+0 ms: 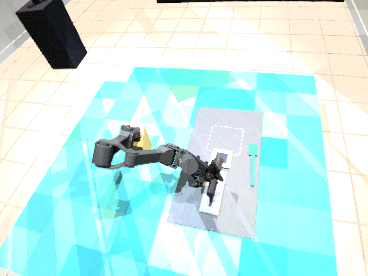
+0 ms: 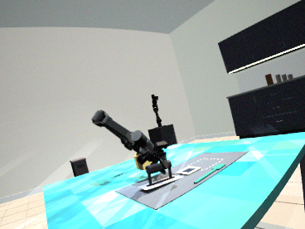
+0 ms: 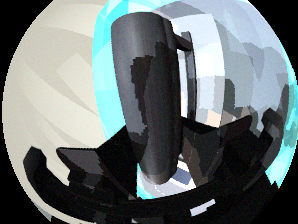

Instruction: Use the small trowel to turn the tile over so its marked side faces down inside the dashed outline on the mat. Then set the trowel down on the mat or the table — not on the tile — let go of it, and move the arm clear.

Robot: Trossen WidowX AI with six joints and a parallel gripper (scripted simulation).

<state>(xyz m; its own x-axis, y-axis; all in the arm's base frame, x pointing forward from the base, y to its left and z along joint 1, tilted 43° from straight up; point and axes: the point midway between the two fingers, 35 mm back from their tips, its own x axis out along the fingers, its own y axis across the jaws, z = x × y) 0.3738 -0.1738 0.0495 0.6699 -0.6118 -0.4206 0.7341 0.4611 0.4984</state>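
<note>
Now: gripper tip 1 cm past the white tile, 15 cm to the right of it and 5 cm above it. The rest, counted from my gripper tip: grey mat: 1 cm behind, 14 cm to the left, 7 cm below; teal tool: 13 cm ahead, 15 cm to the left, 5 cm below.
</note>
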